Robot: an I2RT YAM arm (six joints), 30 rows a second.
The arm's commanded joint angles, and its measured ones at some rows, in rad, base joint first. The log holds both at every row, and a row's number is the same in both.
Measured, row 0:
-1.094, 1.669, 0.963, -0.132, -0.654, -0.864
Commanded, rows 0 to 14:
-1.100, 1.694, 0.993, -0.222, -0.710, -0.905
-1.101, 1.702, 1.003, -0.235, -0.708, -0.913
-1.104, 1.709, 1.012, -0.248, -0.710, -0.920
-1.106, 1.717, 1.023, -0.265, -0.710, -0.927
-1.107, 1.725, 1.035, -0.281, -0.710, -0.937
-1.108, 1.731, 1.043, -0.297, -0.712, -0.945
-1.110, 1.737, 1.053, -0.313, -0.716, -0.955
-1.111, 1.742, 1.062, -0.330, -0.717, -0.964
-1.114, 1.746, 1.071, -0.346, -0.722, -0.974
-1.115, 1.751, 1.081, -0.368, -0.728, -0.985
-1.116, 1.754, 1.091, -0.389, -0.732, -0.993
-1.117, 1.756, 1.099, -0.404, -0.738, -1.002
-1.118, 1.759, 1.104, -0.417, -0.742, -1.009
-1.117, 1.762, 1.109, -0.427, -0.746, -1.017
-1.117, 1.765, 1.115, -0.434, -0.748, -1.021
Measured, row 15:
-1.117, 1.748, 1.092, -0.333, -0.697, -0.981
